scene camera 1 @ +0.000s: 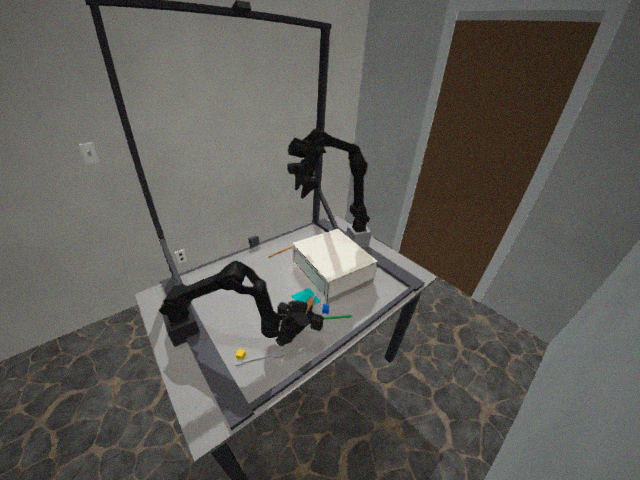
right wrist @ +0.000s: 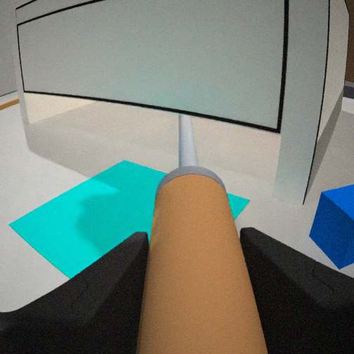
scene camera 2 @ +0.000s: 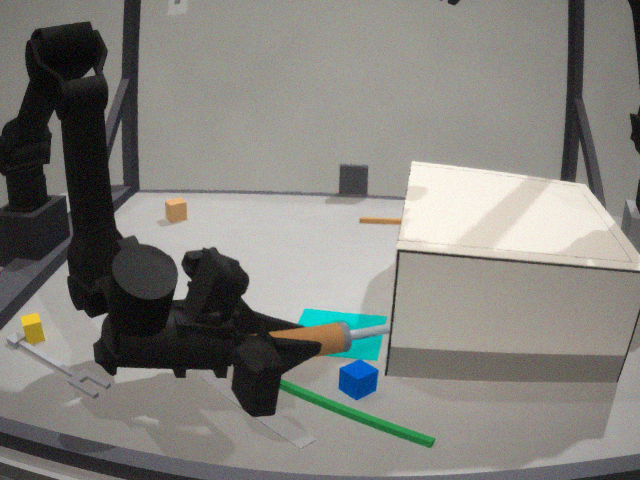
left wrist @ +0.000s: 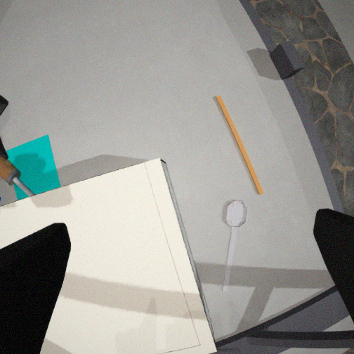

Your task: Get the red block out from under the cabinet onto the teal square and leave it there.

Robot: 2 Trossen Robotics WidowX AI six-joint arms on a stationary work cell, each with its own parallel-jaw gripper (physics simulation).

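Pixels of known places: left gripper, fingertip midpoint: (scene camera 1: 298, 194) (scene camera 2: 444, 2); right gripper, fingertip midpoint: (scene camera 1: 308, 304) (scene camera 2: 313, 339); left arm's base at its link origin: (scene camera 1: 359, 228); right arm's base at its link origin: (scene camera 1: 178, 317) (scene camera 2: 27, 205).
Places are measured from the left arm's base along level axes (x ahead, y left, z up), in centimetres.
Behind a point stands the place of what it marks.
The red block does not show in any current view. The white cabinet (scene camera 1: 336, 255) @(x 22.2, y 21.5, z 2.2 cm) (scene camera 2: 516, 310) @(x 20.0, y 33.8, z -3.0 cm) (left wrist: 110, 240) (right wrist: 150, 60) has a low gap under its front panel. The teal square (scene camera 1: 303, 294) @(x 39.5, y 28.1, z -11.3 cm) (scene camera 2: 320, 317) @(x 42.4, y 28.4, z -11.3 cm) (left wrist: 37, 160) (right wrist: 110, 200) lies before that gap. My right gripper (scene camera 2: 305, 338) @(x 39.6, y 36.1, z -9.3 cm) (right wrist: 194, 241) is shut on the orange handle of a grey-shafted hook tool (scene camera 2: 330, 338) @(x 37.8, y 36.0, z -8.7 cm) (left wrist: 7, 169) (right wrist: 195, 260). The shaft passes over the square and under the panel; its far end is hidden. My left gripper (scene camera 1: 302, 190) @(x 35.4, y 4.3, z 26.0 cm) (left wrist: 194, 230) is open and empty, high above the cabinet side of the table.
A blue block (scene camera 1: 325, 308) @(x 33.6, y 40.4, z -8.8 cm) (scene camera 2: 357, 379) @(x 32.8, y 41.4, z -8.9 cm) (right wrist: 335, 225) sits beside the cabinet's front corner, near a green bar (scene camera 1: 338, 316) @(x 29.4, y 44.5, z -10.5 cm) (scene camera 2: 356, 410) @(x 31.8, y 43.9, z -10.6 cm). A yellow block (scene camera 1: 240, 353) @(x 69.0, y 51.5, z -8.8 cm) (scene camera 2: 32, 328) @(x 68.0, y 51.7, z -9.4 cm), an orange block (scene camera 2: 175, 210) @(x 76.0, y 11.3, z -9.3 cm), an orange stick (scene camera 2: 379, 220) @(x 46.7, y -2.9, z -10.8 cm) (left wrist: 240, 145) and a spoon-like tool (left wrist: 235, 213) lie farther off.
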